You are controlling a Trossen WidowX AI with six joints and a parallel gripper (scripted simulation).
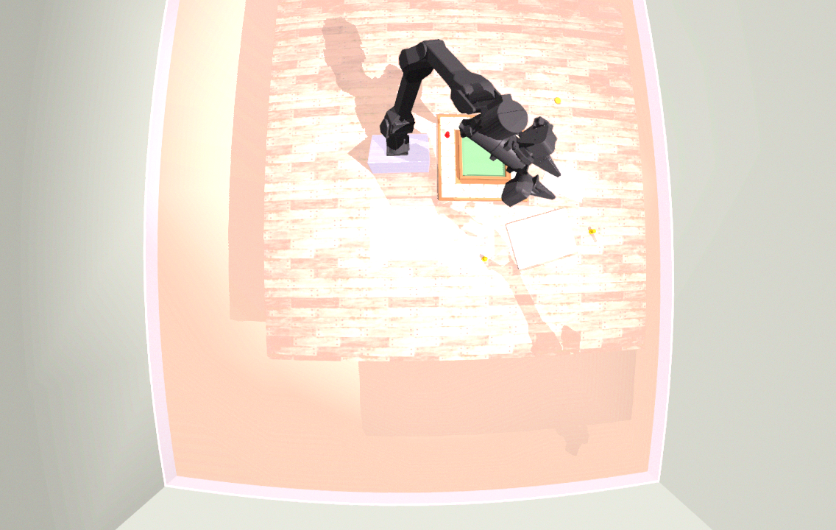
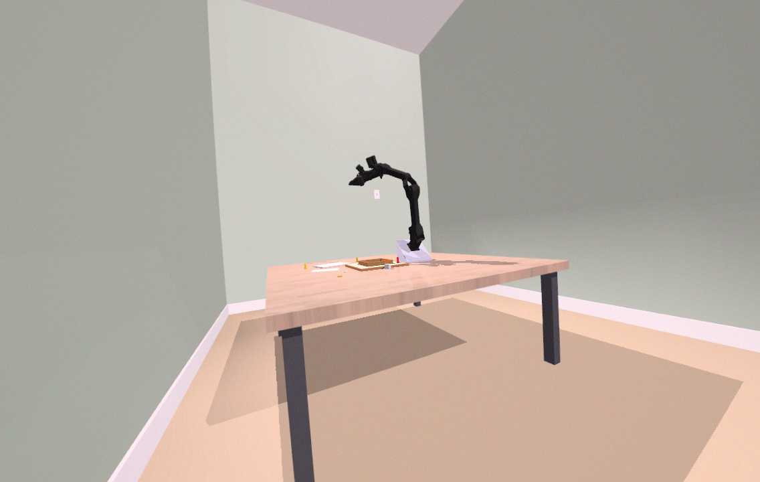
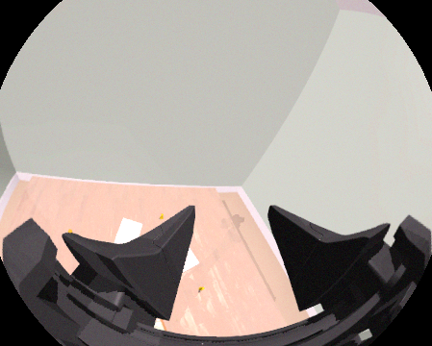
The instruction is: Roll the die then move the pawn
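Right now my gripper tip is 5 cm past the white die, 37 cm to the right of it and 51 cm above it. Also, from my gripper tip: red pawn 17 cm behind, 27 cm to the left, 50 cm below; orange pawn 8 cm behind, 31 cm to the left, 50 cm below.
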